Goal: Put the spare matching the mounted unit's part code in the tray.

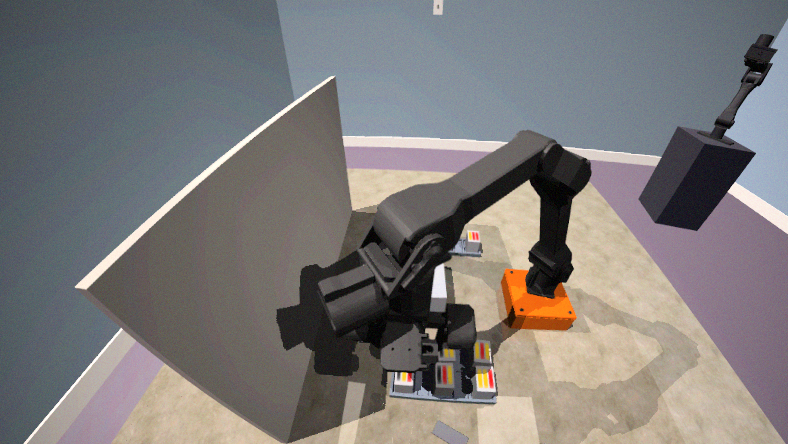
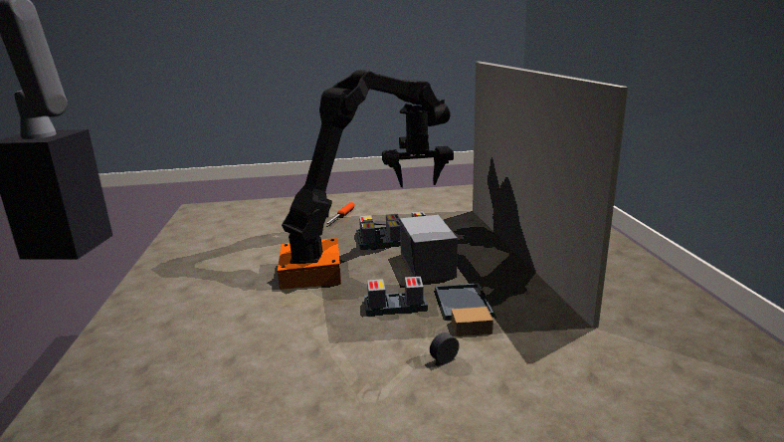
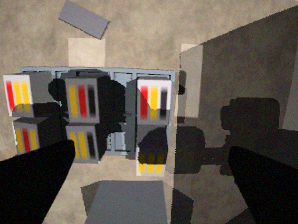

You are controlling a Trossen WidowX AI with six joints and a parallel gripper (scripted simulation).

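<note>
Now: the grey spare 100 mm below my gripper tip and 10 mm to the left of it. Round my gripper tip: tall white panel: 260 mm ahead, 150 mm to the right, 90 mm above; plain grey box: 210 mm to the right, 90 mm below, 20 mm ahead; rack: 130 mm below, 70 mm behind, 30 mm to the right.
</note>
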